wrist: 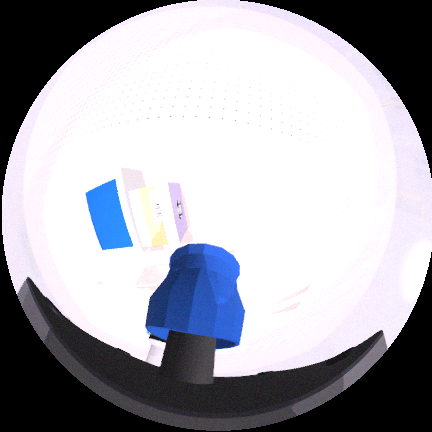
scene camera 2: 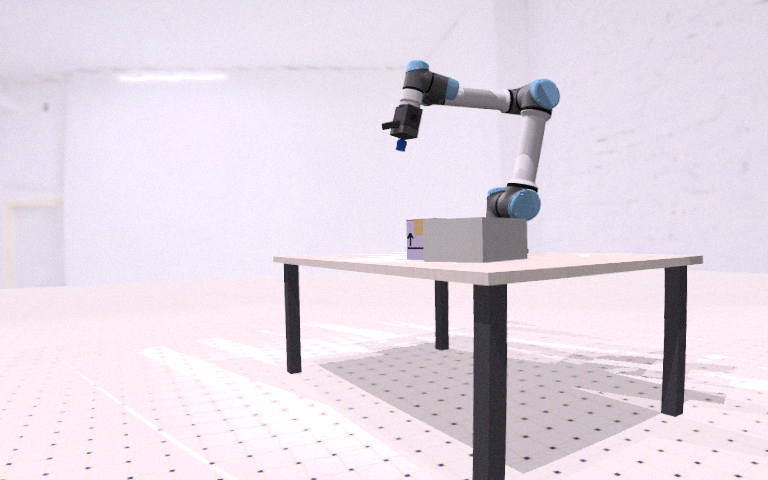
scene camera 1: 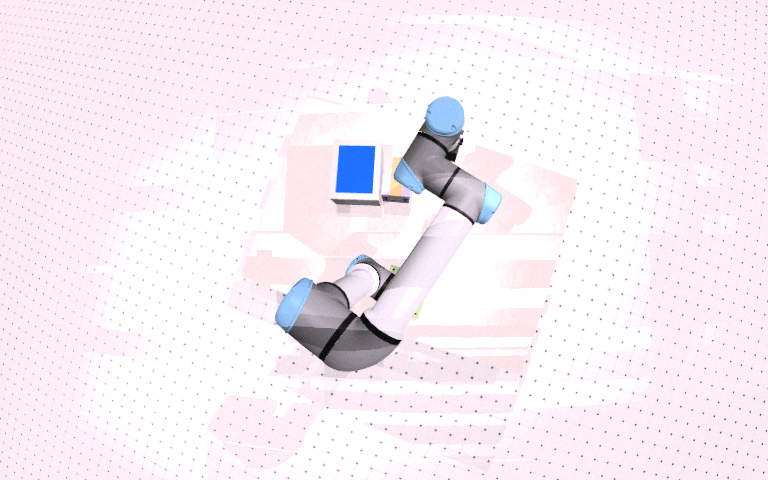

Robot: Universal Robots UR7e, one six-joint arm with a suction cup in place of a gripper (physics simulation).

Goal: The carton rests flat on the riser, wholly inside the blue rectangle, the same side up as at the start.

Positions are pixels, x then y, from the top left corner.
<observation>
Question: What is my suction cup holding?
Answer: Nothing.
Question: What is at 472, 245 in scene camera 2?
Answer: A grey riser.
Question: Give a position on my suction cup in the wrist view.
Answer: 198, 295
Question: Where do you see a carton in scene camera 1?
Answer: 392, 191
</observation>
